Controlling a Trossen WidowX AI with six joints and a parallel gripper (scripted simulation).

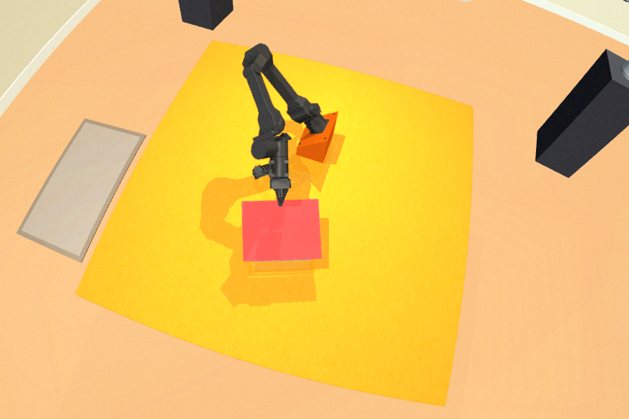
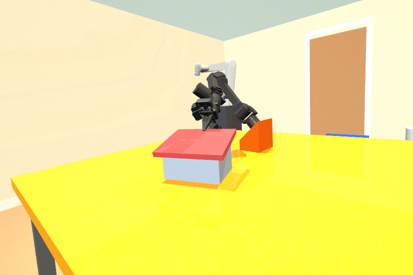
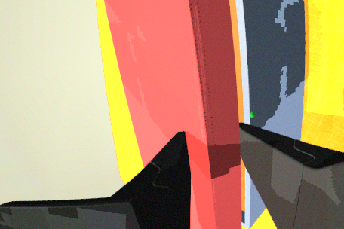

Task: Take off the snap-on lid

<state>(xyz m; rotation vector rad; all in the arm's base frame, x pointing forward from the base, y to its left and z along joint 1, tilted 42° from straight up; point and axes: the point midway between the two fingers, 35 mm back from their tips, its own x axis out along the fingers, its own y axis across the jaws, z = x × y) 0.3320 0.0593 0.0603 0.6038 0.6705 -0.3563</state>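
My gripper tip is 70 mm short of the red lid, 40 mm to the right of it and 10 mm above it. The rest, counted from my gripper tip: pale blue storage box 80 mm below, 60 mm ahead, 30 mm to the left.
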